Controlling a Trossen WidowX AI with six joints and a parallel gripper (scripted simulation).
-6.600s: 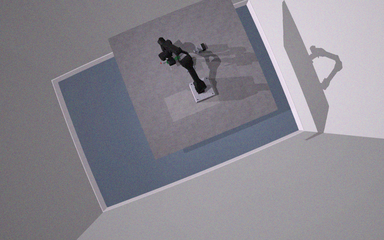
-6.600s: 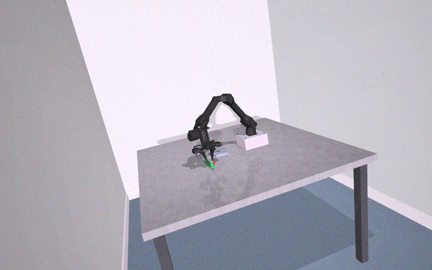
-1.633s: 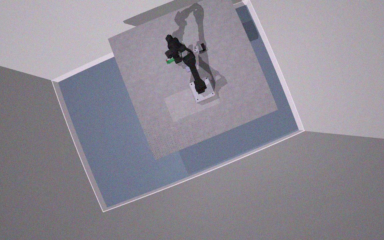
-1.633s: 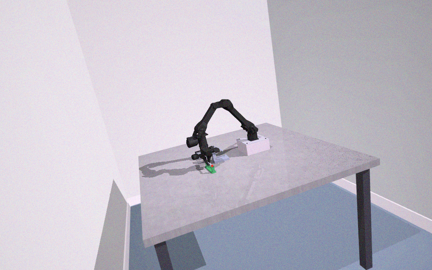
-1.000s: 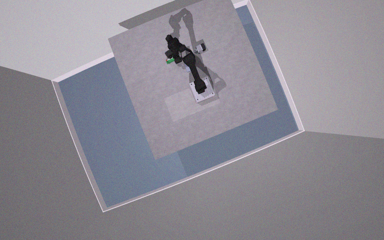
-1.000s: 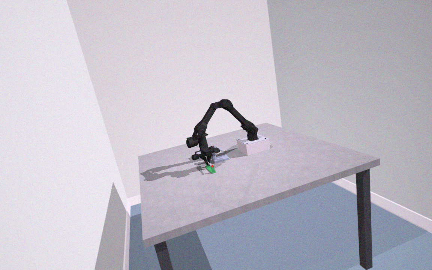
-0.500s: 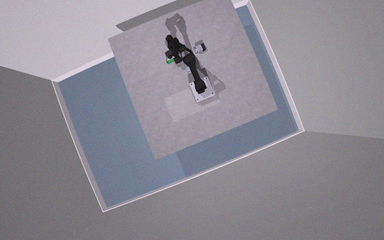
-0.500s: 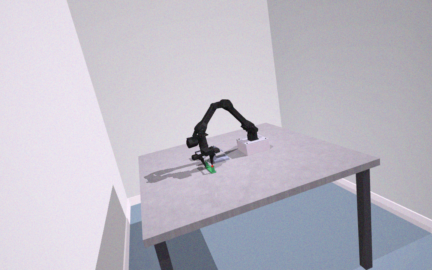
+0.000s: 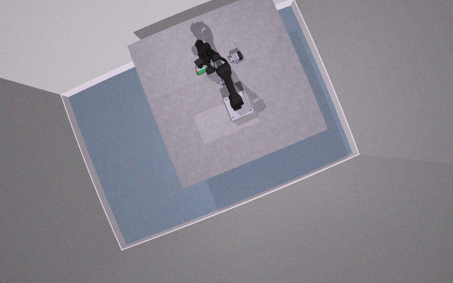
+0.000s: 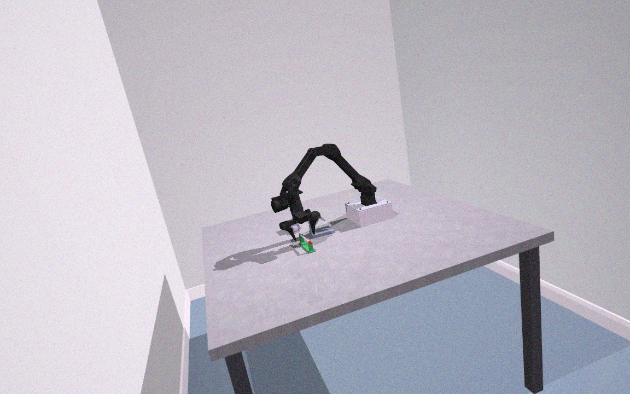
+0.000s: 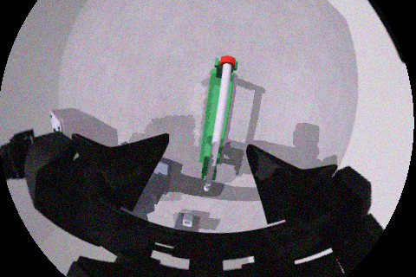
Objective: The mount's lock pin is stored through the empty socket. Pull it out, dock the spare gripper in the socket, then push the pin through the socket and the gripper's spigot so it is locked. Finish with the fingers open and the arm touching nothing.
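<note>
My gripper tip is 2 cm to the right of the green cradle and 2 cm above it. Also, from my gripper tip: grey mount 10 cm to the right, 9 cm behind, 1 cm above; then spare gripper 25 cm to the right, 2 cm below.
</note>
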